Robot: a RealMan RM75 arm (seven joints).
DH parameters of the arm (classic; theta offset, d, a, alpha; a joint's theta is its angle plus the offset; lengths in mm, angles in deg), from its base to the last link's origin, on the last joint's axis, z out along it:
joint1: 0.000 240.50 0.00 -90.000
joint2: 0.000 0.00 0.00 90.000
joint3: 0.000 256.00 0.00 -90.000
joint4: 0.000 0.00 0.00 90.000
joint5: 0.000 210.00 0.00 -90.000
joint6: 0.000 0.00 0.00 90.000
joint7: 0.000 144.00 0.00 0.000
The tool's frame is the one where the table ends.
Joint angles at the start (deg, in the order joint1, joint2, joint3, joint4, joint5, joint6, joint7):
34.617 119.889 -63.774 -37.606 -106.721 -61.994 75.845
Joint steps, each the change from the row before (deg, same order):
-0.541 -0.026 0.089 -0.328 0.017 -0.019 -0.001
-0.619 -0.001 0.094 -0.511 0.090 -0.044 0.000
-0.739 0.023 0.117 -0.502 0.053 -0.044 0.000
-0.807 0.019 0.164 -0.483 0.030 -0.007 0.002
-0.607 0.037 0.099 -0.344 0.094 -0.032 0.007
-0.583 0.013 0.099 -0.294 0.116 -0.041 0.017
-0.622 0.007 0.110 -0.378 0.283 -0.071 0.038
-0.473 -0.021 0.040 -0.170 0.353 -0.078 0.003
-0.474 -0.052 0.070 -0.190 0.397 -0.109 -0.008
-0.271 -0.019 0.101 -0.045 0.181 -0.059 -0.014
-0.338 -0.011 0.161 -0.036 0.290 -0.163 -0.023
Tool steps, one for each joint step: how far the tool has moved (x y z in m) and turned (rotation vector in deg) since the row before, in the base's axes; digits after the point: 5 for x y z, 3 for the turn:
0.00268 -0.00123 0.00136 0.272 0.008 -0.325
0.00235 -0.00118 0.00177 0.380 0.083 -0.267
0.00316 -0.00180 0.00162 0.365 0.076 -0.399
0.00380 -0.00205 0.00174 0.413 0.055 -0.518
0.00263 -0.00170 0.00107 0.274 0.127 -0.397
0.00266 -0.00168 0.00111 0.257 0.139 -0.420
0.00234 -0.00155 0.00156 0.360 0.296 -0.427
0.00191 -0.00140 0.00101 0.225 0.323 -0.378
0.00189 -0.00127 0.00139 0.272 0.351 -0.360
0.00138 -0.00086 0.00068 0.144 0.199 -0.272
0.00152 -0.00122 0.00079 0.146 0.370 -0.338

